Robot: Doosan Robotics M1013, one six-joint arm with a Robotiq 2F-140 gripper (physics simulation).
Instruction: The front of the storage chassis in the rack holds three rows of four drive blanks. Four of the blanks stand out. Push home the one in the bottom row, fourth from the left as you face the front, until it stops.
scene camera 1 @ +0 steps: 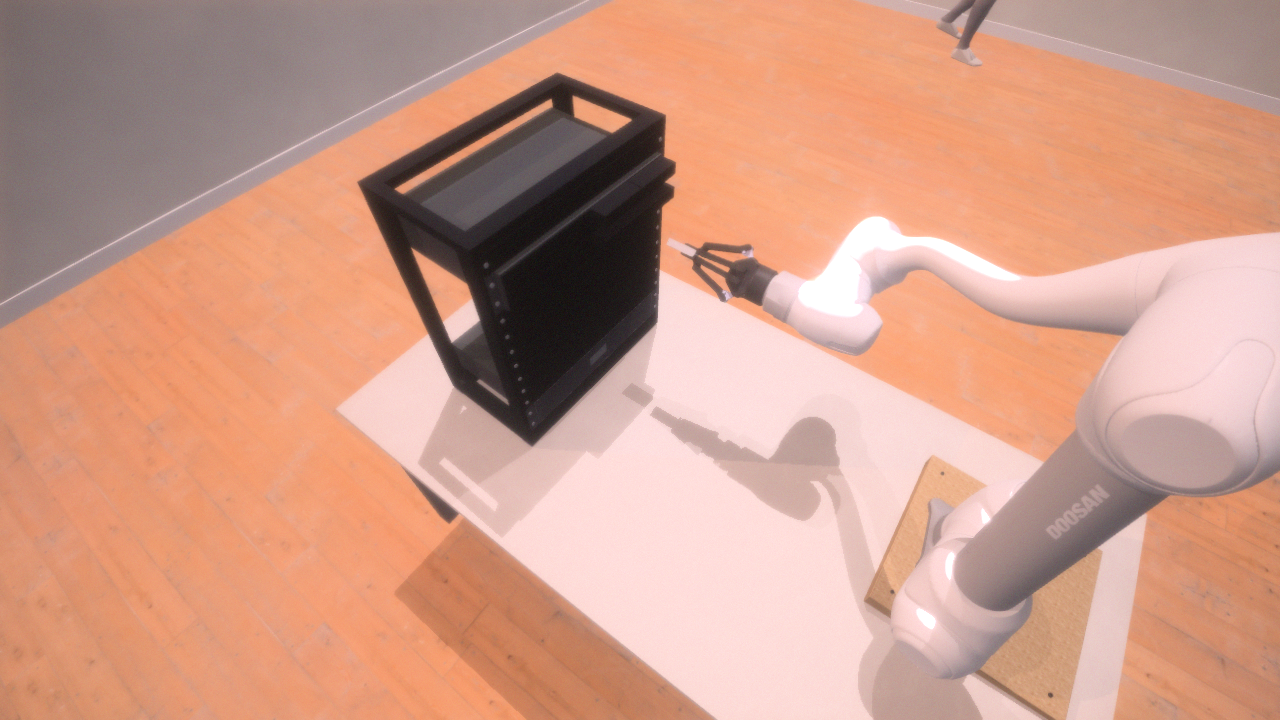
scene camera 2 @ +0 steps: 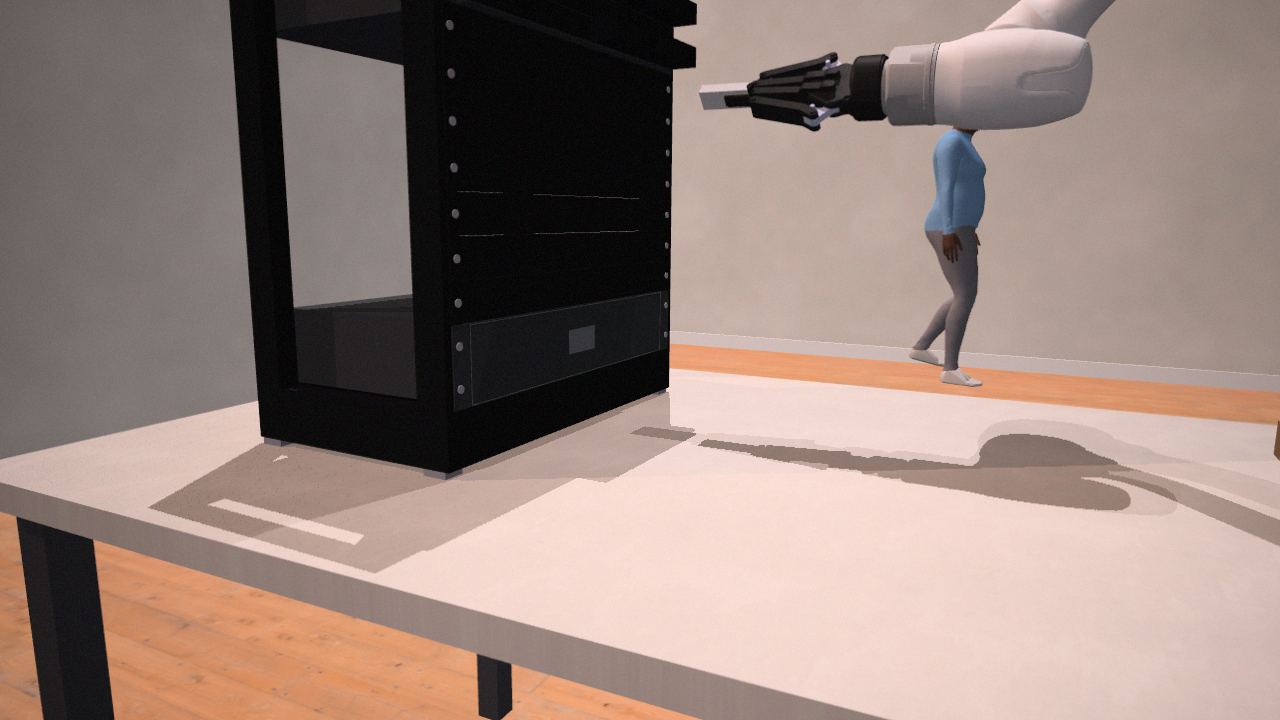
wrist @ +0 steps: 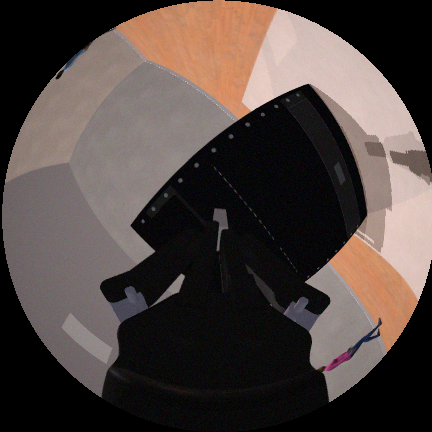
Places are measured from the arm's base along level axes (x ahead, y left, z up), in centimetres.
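Pixels of known places: gripper, between the fingertips: (scene camera 1: 670, 242) (scene camera 2: 703, 97) (wrist: 218, 217).
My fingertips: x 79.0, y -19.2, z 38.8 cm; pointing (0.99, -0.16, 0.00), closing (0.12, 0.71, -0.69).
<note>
Ahead of a thing's pixels: the offset from my fingertips to its top centre. "spot": to the spot under its first point. Level surfaces: height alone.
The black rack (scene camera 1: 563, 186) (scene camera 2: 431, 223) stands on the table. Its front (scene camera 1: 572, 286) (scene camera 2: 554, 152) (wrist: 280, 165) is so dark that single drive blanks and their rows cannot be told apart. Dark ledges {spot: dz +13.1, dx +5.7, dy +6.1 cm} (scene camera 1: 631, 198) stand out near the top of the front; their right ends also show in scene camera 2. The bottom-row fourth blank cannot be made out. My gripper (scene camera 1: 689, 252) (scene camera 2: 748, 94) (wrist: 218, 217) is shut, with a pale grey block-shaped tip (scene camera 1: 677, 245) (scene camera 2: 718, 95) (wrist: 220, 216) ahead of the fingers. It hangs above table height, apart from the rack, off the right side of its front.
A dark grey panel {dz -26.2, dx +12.7, dy +12.5 cm} (scene camera 2: 528, 353) (wrist: 320, 135) with a small label crosses the lower rack front. The white table {dz -42.1 cm} (scene camera 1: 572, 546) (scene camera 2: 805, 573) carries the rack and the arm's tan base board (scene camera 1: 1042, 662). A person (scene camera 2: 957, 188) stands beyond the table.
</note>
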